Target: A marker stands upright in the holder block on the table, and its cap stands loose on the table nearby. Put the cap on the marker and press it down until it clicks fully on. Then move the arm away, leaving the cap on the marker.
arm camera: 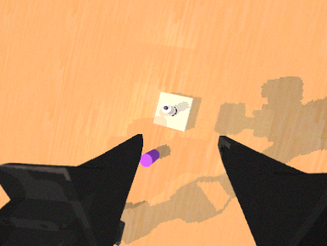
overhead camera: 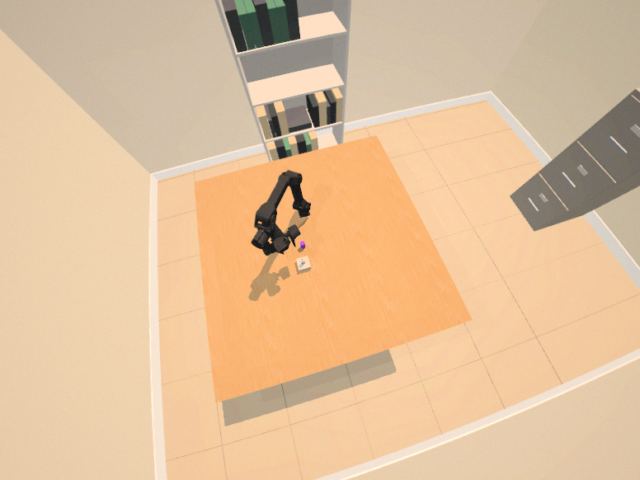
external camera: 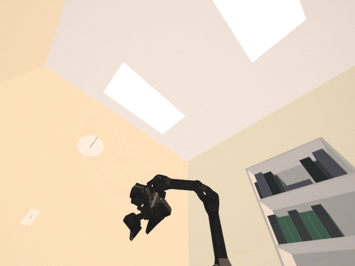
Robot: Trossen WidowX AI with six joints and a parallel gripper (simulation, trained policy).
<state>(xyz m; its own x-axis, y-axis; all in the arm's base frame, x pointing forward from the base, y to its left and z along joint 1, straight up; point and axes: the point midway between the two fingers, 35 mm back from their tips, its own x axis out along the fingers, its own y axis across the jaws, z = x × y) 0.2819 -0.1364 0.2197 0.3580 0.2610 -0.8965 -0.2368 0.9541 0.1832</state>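
Right now my gripper tip is 16 cm above the purple cap, 8 cm past it and 7 cm to the right of it.
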